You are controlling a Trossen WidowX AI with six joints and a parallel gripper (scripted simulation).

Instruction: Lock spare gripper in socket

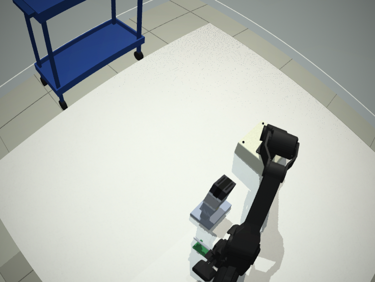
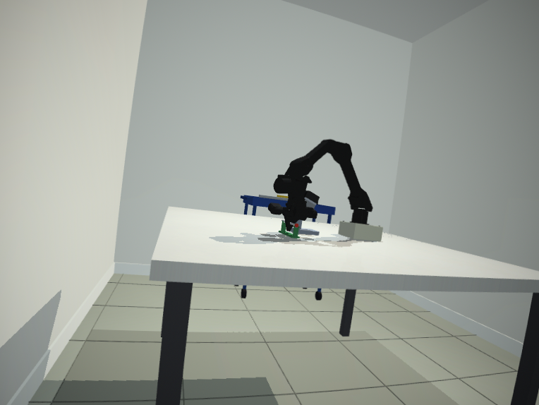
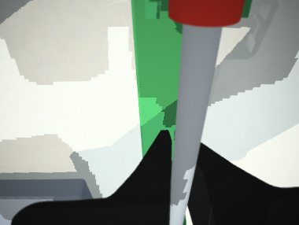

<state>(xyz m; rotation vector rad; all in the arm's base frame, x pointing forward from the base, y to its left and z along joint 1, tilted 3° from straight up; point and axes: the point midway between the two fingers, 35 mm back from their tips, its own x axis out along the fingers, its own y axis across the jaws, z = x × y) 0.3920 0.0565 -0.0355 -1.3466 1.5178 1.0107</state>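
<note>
Now: the green holder 10 mm to the left of my gripper tip and 10 mm above it. The rest, counted from my gripper tip: spare gripper 120 mm behind, 110 mm above, 90 mm to the right; grey mount 120 mm behind, 90 mm to the right, 40 mm above.
</note>
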